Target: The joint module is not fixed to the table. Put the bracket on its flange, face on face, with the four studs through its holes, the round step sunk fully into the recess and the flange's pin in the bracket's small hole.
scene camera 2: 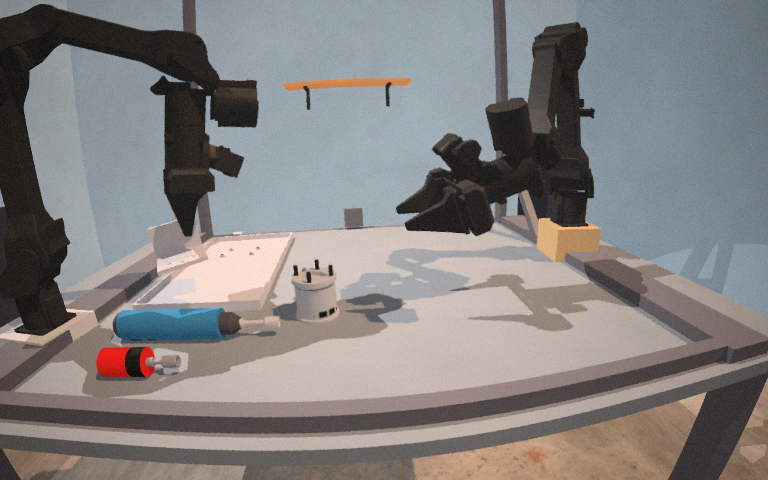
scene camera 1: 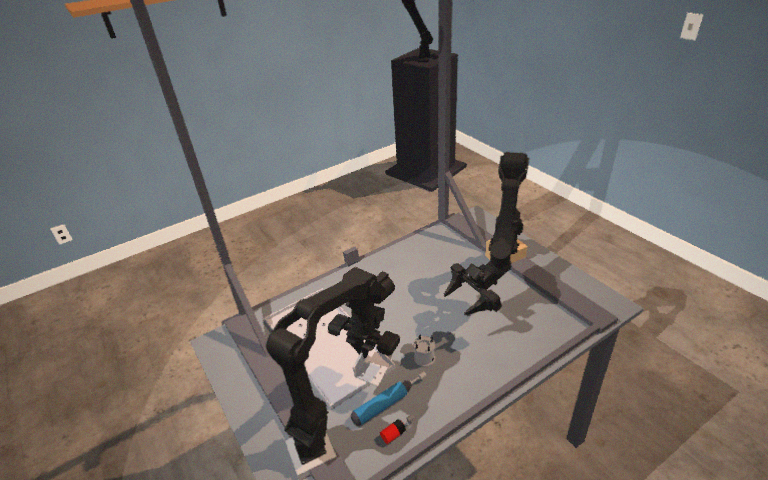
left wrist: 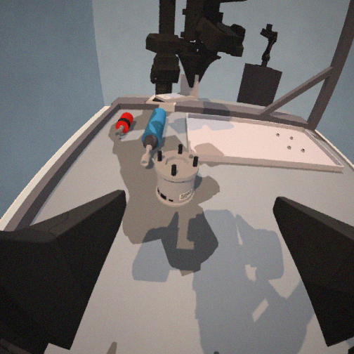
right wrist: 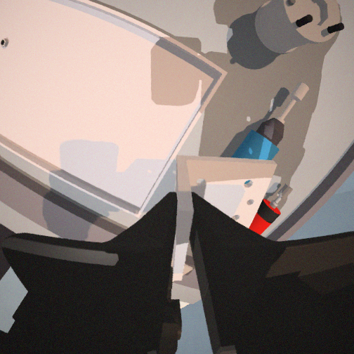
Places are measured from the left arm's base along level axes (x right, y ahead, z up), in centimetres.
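Pixels of known places: left gripper, fingertip midpoint: (scene camera 2: pixel 400 218) (scene camera 1: pixel 454 304); right gripper, fingertip midpoint: (scene camera 2: pixel 187 235) (scene camera 1: pixel 364 356); left arm's base at its link origin: (scene camera 2: pixel 568 223); right arm's base at its link origin: (scene camera 2: pixel 46 323) (scene camera 1: pixel 310 448).
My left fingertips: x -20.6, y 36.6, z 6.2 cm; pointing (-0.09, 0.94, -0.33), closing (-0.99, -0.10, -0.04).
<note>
Ahead of a thing's pixels: the offset from my left fingertips to its top centre. "pt": to the spot under its first point.
The pale joint module {dx -3.0, dy +12.2, dz -5.6 cm} (scene camera 1: pixel 424 353) (scene camera 2: pixel 316 301) (left wrist: pixel 176 184) (right wrist: pixel 280 27) stands upright on the table, its flange up with four black studs. Nothing covers the flange. The white L-shaped bracket (scene camera 1: pixel 372 371) (scene camera 2: pixel 168 244) (left wrist: pixel 185 91) (right wrist: pixel 230 169) is in the air near the tray, apart from the module; one plate shows several holes. My right gripper (scene camera 1: pixel 365 352) (scene camera 2: pixel 188 233) (right wrist: pixel 180 198) is shut on its other plate. My left gripper (scene camera 1: pixel 455 304) (scene camera 2: pixel 402 219) (left wrist: pixel 202 201) is open and empty, above the table to the right of the module in scene camera 2.
A shallow white tray {dx +17.6, dy +35.1, dz -11.4 cm} (scene camera 1: pixel 325 353) (left wrist: pixel 265 164) with small nuts lies beside the module. A blue screwdriver {pt dx -12.3, dy +31.7, dz -9.3 cm} (scene camera 1: pixel 380 403) (scene camera 2: pixel 169 324) (left wrist: pixel 154 127) and a short red tool {dx -19.6, dy +30.3, dz -9.6 cm} (scene camera 1: pixel 390 433) (scene camera 2: pixel 116 362) (left wrist: pixel 124 122) lie nearby. Raised rails edge the table.
</note>
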